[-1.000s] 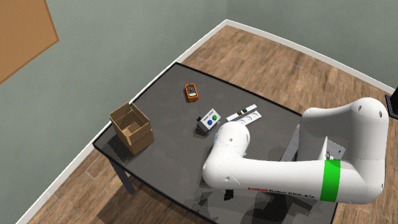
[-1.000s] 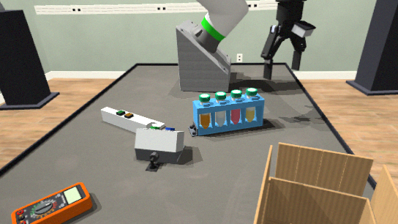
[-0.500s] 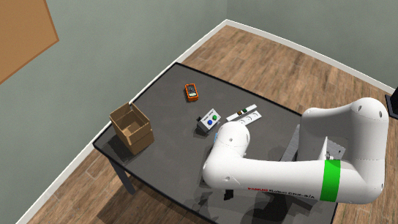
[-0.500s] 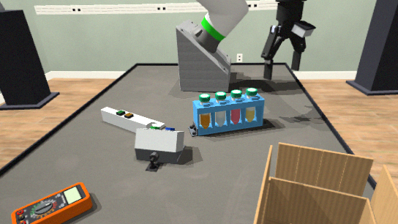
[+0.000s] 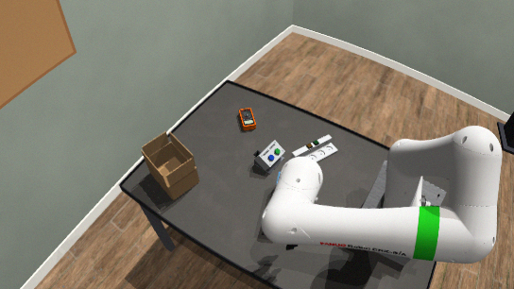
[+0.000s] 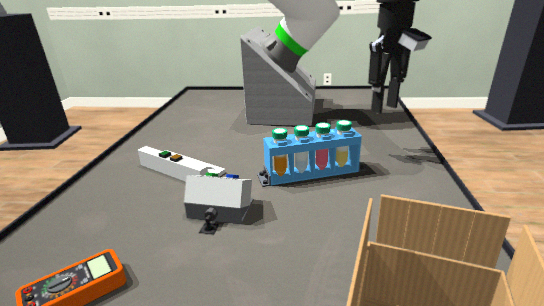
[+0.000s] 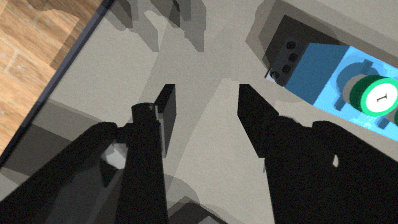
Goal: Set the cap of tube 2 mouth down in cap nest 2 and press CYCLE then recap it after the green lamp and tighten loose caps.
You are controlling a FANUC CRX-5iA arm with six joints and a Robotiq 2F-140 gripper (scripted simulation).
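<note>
Right now my hand is 170 mm to the left of the cap 2, 100 mm short of it and 40 mm above it. The rest, counted from my hand: cap 1: 120 mm to the right, 80 mm ahead, 40 mm below; cap 4: 270 mm to the right, 120 mm ahead, 40 mm below; cap 3: 220 mm to the right, 110 mm ahead, 40 mm below.
</note>
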